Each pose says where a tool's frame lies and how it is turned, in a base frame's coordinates. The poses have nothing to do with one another.
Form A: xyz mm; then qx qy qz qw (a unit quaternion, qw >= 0).
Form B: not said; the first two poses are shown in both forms.
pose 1, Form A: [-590.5 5.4 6.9 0.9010 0.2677 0.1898 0.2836]
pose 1, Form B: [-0.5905 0.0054 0.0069 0.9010 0.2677 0.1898 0.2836]
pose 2, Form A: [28.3 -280.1 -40.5 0.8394 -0.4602 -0.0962 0.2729]
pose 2, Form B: [0.0283 -0.2801 -0.0405 0.8394 -0.4602 -0.0962 0.2729]
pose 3, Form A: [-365.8 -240.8 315.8 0.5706 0.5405 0.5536 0.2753]
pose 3, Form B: [-0.3658 -0.2408 0.3158 0.5706 0.5405 0.5536 0.2753]
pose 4, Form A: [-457.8 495.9 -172.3 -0.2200 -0.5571 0.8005 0.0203]
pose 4, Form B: [-0.4578 0.4959 -0.1723 -0.2200 -0.5571 0.8005 0.0203]
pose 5, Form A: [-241.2 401.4 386.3 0.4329 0.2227 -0.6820 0.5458]
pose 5, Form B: [-0.2412 0.4014 0.3863 0.4329 0.2227 -0.6820 0.5458]
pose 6, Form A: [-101.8 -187.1 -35.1 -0.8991 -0.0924 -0.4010 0.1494]
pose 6, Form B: [-0.1018 -0.1871 -0.0351 -0.8991 -0.0924 -0.4010 0.1494]
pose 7, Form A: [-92.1 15.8 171.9 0.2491 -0.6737 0.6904 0.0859]
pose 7, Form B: [-0.0921 0.0158 0.1719 0.2491 -0.6737 0.6904 0.0859]
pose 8, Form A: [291.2 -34.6 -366.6 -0.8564 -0.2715 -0.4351 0.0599]
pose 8, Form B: [0.2912 -0.0346 -0.3666 -0.8564 -0.2715 -0.4351 0.0599]
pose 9, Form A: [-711.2 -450.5 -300.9 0.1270 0.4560 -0.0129 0.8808]
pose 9, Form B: [-0.7112 -0.4505 -0.3009 0.1270 0.4560 -0.0129 0.8808]
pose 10, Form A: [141.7 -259.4 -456.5 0.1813 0.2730 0.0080 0.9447]
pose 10, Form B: [0.1417 -0.2594 -0.4565 0.1813 0.2730 0.0080 0.9447]
